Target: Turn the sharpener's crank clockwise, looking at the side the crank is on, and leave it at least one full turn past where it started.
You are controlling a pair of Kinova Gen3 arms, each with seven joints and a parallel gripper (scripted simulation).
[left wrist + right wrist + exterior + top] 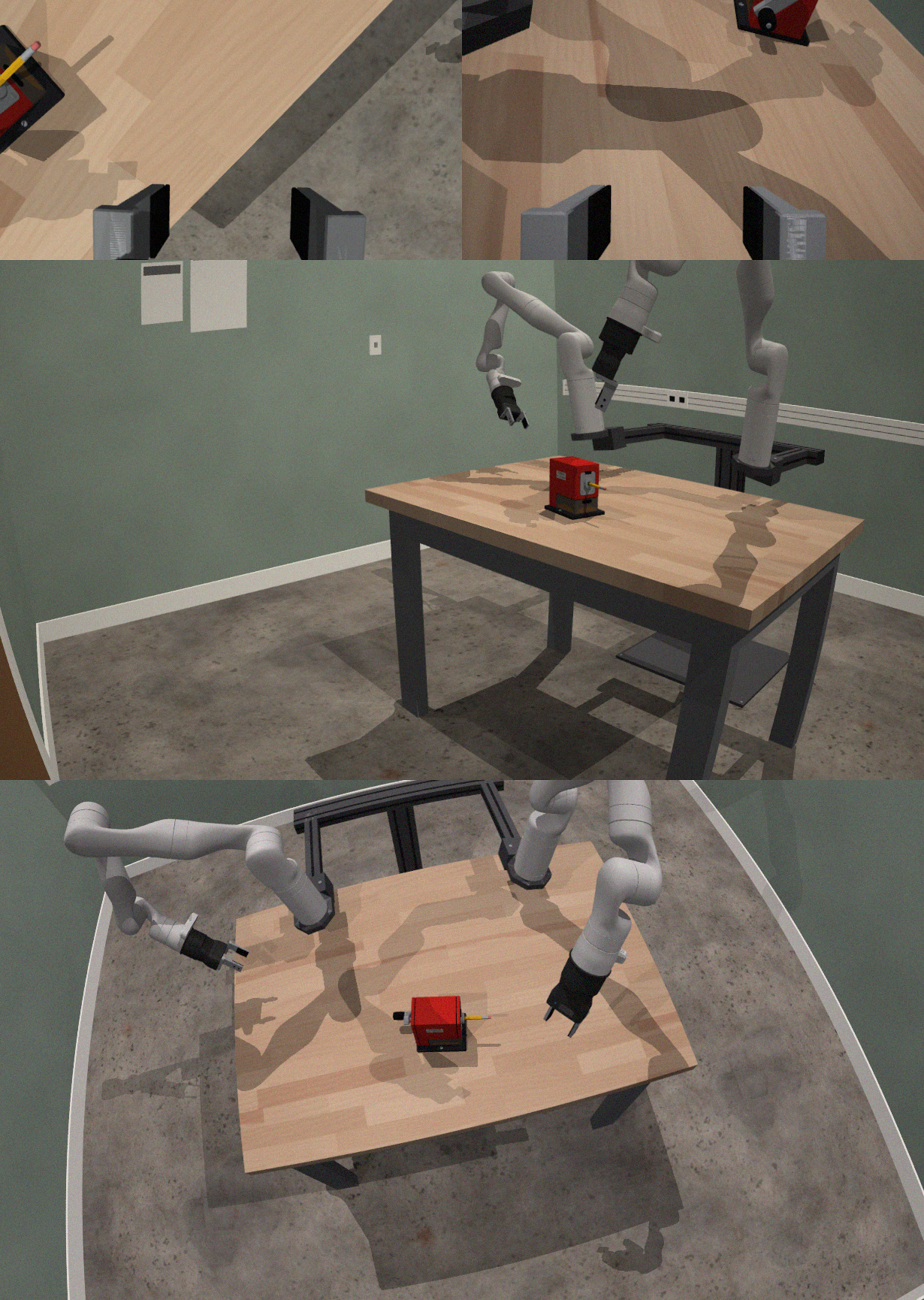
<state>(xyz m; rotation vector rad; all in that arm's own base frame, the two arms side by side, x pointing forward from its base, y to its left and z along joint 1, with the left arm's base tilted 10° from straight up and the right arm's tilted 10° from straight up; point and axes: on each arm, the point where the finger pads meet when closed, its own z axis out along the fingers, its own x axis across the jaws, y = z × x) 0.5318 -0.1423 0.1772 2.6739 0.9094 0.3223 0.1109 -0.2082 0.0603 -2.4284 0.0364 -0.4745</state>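
My right hand is 210 mm short of the black knob, 400 mm to the right of it and 120 mm above it.
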